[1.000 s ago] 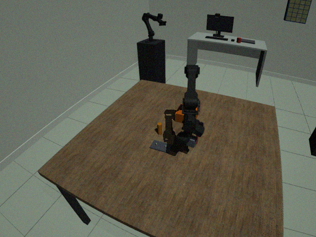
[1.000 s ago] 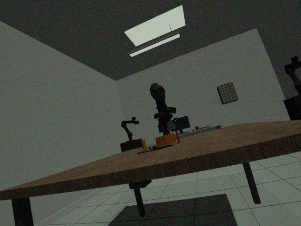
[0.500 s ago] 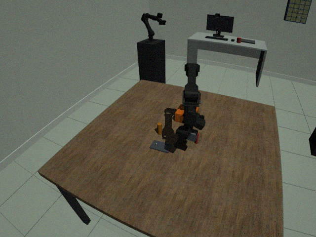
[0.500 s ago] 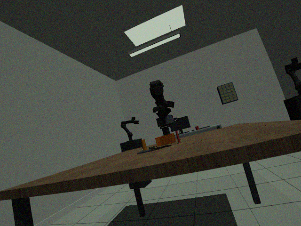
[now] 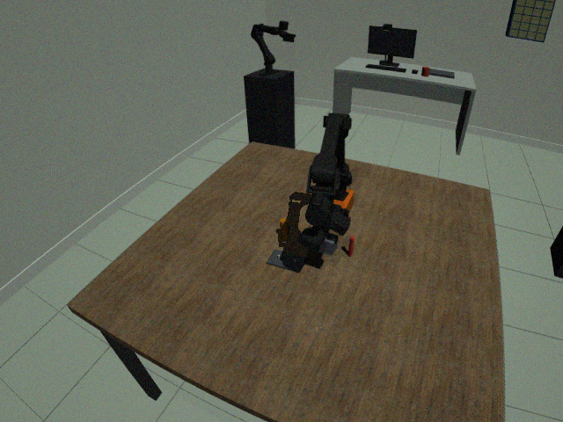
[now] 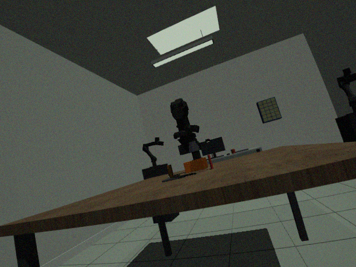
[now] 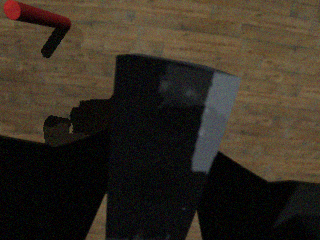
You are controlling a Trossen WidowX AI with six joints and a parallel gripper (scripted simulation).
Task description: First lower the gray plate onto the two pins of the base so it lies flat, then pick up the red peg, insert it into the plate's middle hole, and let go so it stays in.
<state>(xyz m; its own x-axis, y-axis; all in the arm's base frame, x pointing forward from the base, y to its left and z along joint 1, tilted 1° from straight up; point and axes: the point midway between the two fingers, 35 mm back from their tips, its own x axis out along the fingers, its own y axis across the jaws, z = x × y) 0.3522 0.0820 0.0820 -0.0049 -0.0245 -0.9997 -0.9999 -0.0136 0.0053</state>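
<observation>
My gripper tip is now 120 mm to the left of the gray base and 110 mm above it. The rest, counted from my gripper tip: gray plate (30 mm above); then orange cylinder (100 mm behind, 190 mm to the right, 80 mm below); then dark red peg (120 mm behind, 60 mm to the left, 80 mm below).
</observation>
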